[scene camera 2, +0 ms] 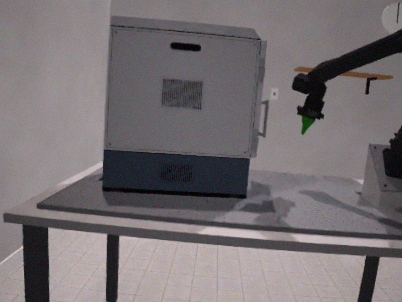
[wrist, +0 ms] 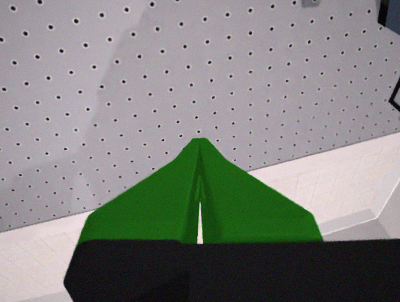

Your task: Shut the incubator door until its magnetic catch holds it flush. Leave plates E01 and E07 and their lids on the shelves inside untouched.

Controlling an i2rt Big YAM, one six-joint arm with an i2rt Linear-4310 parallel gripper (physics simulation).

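Pixels of known places: gripper, fingertip midpoint: (scene camera 2: 302, 134) (wrist: 199, 150); arm's base, link origin: (scene camera 2: 394, 164).
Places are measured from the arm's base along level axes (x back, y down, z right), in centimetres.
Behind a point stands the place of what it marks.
Note:
The incubator (scene camera 2: 135, 100) {x -92.2, y -15.9, z -24.9 cm} stands on the table with its vented grey side and blue base facing scene camera 2; a blue corner of it (wrist: 394, 15) {x -61.1, y 11.0, z 12.3 cm} shows at the top right of the wrist view. Its door (scene camera 2: 255, 140) {x -53.9, y -6.1, z -18.0 cm} is seen edge-on along the right side, lying against or very close to the body; whether it is fully flush cannot be told. The door handle (scene camera 2: 266, 118) {x -48.8, y -12.5, z 11.3 cm} sticks out to the right. My gripper (scene camera 2: 303, 132) {x -34.4, y -7.5, z 9.0 cm} (wrist: 199, 150) {x -34.4, y -7.5, z 9.0 cm} is shut and empty, green fingertips pointing down, to the right of the handle and apart from it. Plates E01 and E07 and their lids are hidden.
The incubator stands on a perforated grey board (scene camera 2: 65, 200) {x -106.8, y 13.6, z -40.9 cm} (wrist: 165, 90) {x -34.4, y 13.6, z 19.1 cm} on the table (scene camera 2: 150, 234) {x -78.9, y 16.3, z -51.3 cm}. The arm's base (scene camera 2: 375, 175) {x -7.9, y 4.2, z -2.8 cm} is at the right. An orange shelf (scene camera 2: 355, 75) is behind the arm. A black-outlined edge (wrist: 393, 100) {x -52.4, y -0.6, z 14.5 cm} shows at the wrist view's right.

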